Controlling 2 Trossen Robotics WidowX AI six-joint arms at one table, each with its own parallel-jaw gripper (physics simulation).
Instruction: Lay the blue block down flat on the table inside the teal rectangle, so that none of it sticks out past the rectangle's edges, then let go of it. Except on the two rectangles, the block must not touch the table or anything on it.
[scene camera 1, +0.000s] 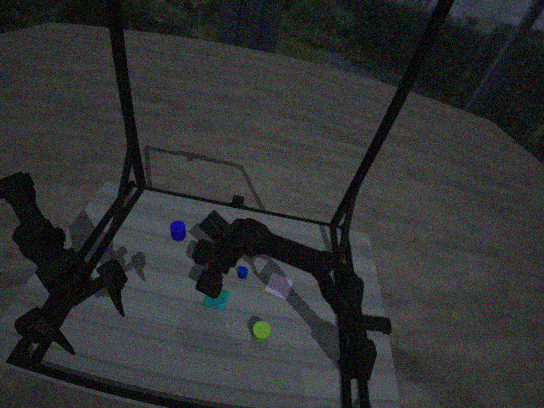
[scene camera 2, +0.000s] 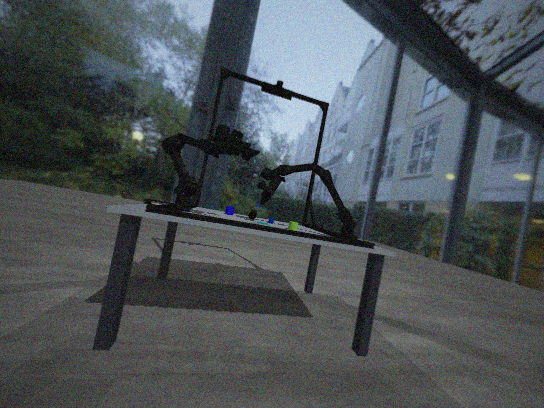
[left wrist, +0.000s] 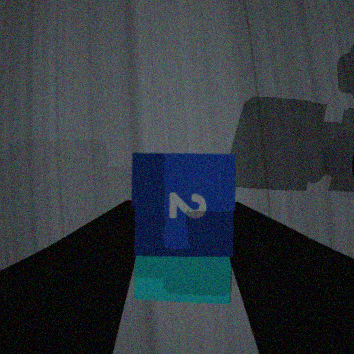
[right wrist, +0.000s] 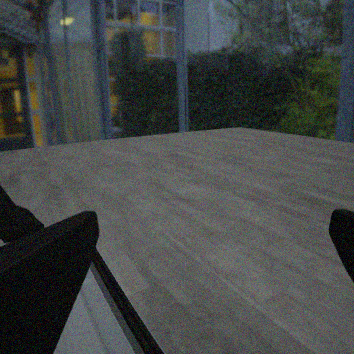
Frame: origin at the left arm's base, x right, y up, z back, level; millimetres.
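Seen in the pictures: left gripper, between the fingertips: (scene camera 2: 259, 205) (left wrist: 181, 212); right gripper, between the fingertips: (scene camera 1: 99, 334) (scene camera 2: 255, 148) (right wrist: 214, 222); left arm's base, origin of its link: (scene camera 1: 352, 367) (scene camera 2: 346, 237); right arm's base, origin of its link: (scene camera 2: 181, 206).
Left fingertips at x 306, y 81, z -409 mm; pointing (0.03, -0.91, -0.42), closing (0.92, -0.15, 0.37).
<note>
Pixels of each thing's middle, then the offset from my left fingertips to it. "pt": a spot on its surface instead.
- blue block, middle of its body: (left wrist: 182, 202) (scene camera 2: 259, 204) dx +2, dy +3, dz -3 mm
- teal rectangle, a spot on its surface: (left wrist: 182, 280) (scene camera 1: 222, 299) (scene camera 2: 266, 223) pt dx -29, dy -99, dz +51 mm
- lilac rectangle, a spot on its surface: (scene camera 1: 279, 285) pt dx +3, dy -99, dz +252 mm
- small blue cylinder, middle of its body: (scene camera 1: 242, 272) (scene camera 2: 271, 220) dx +57, dy -84, dz +128 mm
- larger blue cylinder, middle of its body: (scene camera 1: 178, 231) (scene camera 2: 229, 210) dx +239, dy -73, dz -94 mm
- dark ball, middle of its body: (scene camera 2: 252, 215) dx +130, dy -75, dz +25 mm
- yellow-green cylinder, middle of its body: (scene camera 1: 260, 331) (scene camera 2: 293, 226) dx -153, dy -78, dz +153 mm
The blue block (left wrist: 150, 205) (scene camera 2: 258, 205), marked with a "2", is held above the table. A small bit of the block (scene camera 1: 200, 273) shows in scene camera 1 beside the dark wrist. My left gripper (left wrist: 181, 212) is shut on it. The teal rectangle (scene camera 1: 216, 301) (scene camera 2: 265, 223) (left wrist: 182, 280) lies flat on the table; in the left wrist view a strip of it shows below the block's lower edge, partly shadowed, and the rest is hidden. My right gripper (scene camera 1: 98, 334) (right wrist: 214, 222) is open and empty, raised at the left of scene camera 1.
The lilac rectangle (scene camera 1: 279, 285) lies right of the teal one. A small blue cylinder (scene camera 1: 242, 272) (scene camera 2: 271, 220) stands between and behind them. A larger blue cylinder (scene camera 1: 178, 231) (scene camera 2: 230, 210), a dark ball (scene camera 2: 252, 214) and a yellow-green cylinder (scene camera 1: 261, 331) (scene camera 2: 293, 226) are also on the table.
</note>
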